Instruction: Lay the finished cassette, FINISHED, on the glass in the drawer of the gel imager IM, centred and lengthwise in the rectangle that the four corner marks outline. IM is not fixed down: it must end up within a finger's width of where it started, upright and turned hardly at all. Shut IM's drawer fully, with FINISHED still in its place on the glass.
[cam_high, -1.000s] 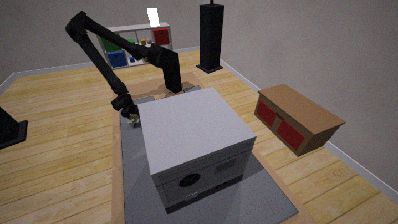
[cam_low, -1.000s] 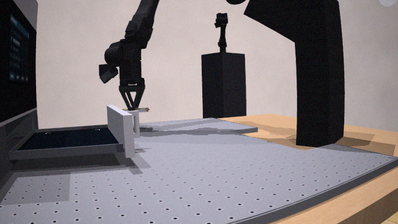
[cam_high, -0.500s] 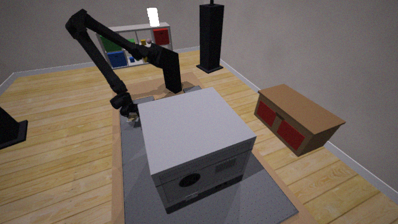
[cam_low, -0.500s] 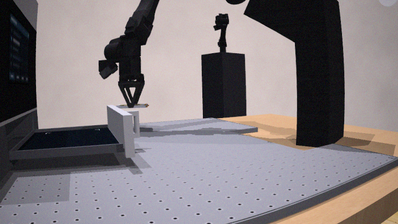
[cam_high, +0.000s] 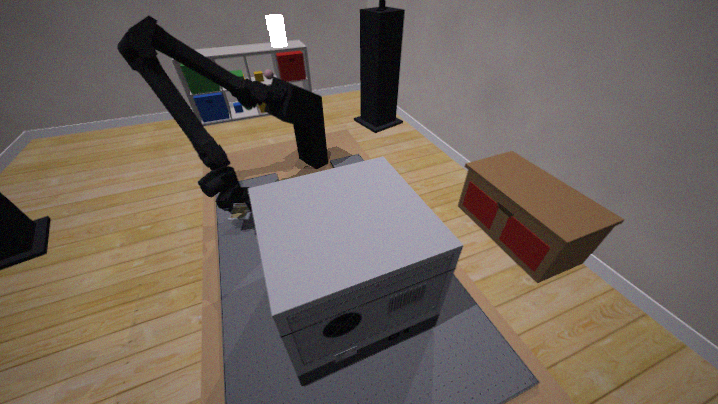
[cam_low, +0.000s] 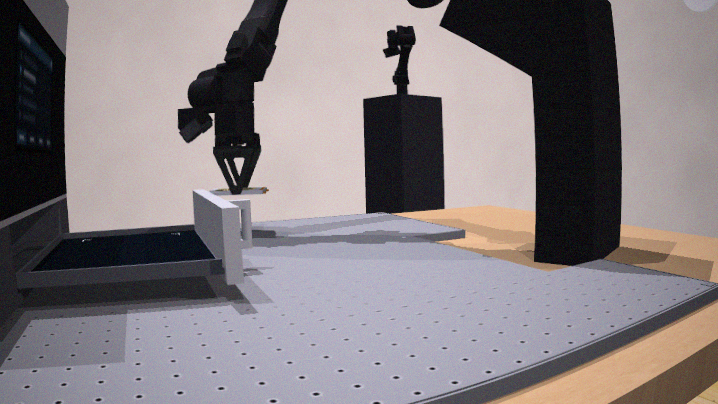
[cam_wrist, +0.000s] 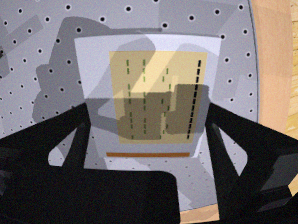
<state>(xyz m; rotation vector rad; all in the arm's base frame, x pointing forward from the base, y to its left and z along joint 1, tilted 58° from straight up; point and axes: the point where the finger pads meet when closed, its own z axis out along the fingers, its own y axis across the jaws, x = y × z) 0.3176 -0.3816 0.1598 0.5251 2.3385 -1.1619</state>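
Now: hand 10 mm past the finished cassette and 10 mm above it. The rest, counted from my hand: drawer (260 mm ahead, 220 mm to the left, 20 mm below).
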